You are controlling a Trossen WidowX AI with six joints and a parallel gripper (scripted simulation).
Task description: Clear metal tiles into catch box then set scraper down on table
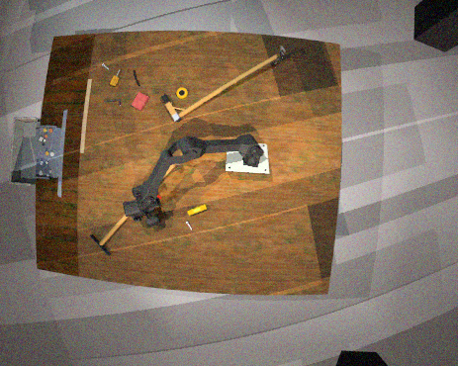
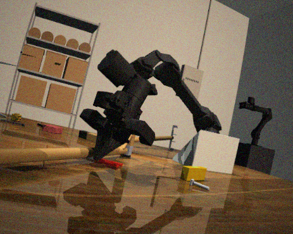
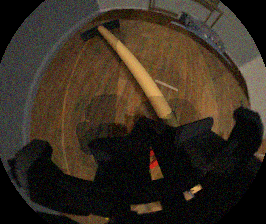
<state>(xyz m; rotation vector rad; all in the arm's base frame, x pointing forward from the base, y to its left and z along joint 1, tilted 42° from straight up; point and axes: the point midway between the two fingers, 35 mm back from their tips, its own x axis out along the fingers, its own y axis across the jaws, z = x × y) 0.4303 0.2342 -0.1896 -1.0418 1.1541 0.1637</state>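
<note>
My gripper tip is 5 cm below the long scraper and 4 cm short of it. Round my gripper tip: red block: 49 cm to the right, 13 cm ahead; yellow block: 25 cm behind, 5 cm to the right, 1 cm above; red-handled tool: 7 cm to the right, 2 cm behind, 1 cm below.
</note>
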